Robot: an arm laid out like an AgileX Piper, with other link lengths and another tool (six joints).
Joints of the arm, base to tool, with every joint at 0 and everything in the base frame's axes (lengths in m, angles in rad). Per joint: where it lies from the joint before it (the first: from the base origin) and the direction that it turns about. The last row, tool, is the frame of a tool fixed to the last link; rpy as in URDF.
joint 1: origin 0 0 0.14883 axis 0 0 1
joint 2: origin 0 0 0 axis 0 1 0
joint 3: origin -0.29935 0 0.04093 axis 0 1 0
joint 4: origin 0.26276 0 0.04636 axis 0.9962 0 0.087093
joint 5: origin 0 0 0 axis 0 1 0
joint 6: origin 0.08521 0 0.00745 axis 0.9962 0 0.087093
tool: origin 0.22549 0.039 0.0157 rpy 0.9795 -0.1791 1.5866
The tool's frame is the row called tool.
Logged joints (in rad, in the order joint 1, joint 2, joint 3, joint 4, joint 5, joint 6), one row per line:
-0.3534, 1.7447, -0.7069, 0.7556, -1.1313, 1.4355
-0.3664, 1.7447, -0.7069, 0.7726, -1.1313, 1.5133
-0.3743, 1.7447, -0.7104, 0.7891, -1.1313, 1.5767
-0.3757, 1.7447, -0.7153, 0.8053, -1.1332, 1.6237
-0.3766, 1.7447, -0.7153, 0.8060, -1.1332, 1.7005
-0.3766, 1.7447, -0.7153, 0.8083, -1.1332, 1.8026
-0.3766, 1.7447, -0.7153, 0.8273, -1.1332, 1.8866
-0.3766, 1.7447, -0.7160, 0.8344, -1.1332, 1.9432
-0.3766, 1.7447, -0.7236, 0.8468, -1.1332, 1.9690
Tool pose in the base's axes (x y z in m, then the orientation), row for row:
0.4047, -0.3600, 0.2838, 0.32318, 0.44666, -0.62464, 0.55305
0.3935, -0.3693, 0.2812, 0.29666, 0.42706, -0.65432, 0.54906
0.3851, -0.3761, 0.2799, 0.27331, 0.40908, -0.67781, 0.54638
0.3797, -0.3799, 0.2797, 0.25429, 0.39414, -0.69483, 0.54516
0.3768, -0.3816, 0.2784, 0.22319, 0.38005, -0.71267, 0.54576
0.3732, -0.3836, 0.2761, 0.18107, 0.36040, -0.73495, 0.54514
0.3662, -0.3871, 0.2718, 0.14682, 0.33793, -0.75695, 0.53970
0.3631, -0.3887, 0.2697, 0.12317, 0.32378, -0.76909, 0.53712
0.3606, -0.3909, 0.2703, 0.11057, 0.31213, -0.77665, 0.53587
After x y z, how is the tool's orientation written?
As a quaternion, w x y z.
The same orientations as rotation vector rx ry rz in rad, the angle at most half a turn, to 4 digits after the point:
1.1721, -1.6392, 1.4513
1.1355, -1.7398, 1.4599
1.1006, -1.8236, 1.4700
1.0707, -1.8876, 1.4810
1.0493, -1.9677, 1.5069
1.0178, -2.0756, 1.5395
0.9726, -2.1786, 1.5533
0.9444, -2.2433, 1.5667
0.9170, -2.2818, 1.5744

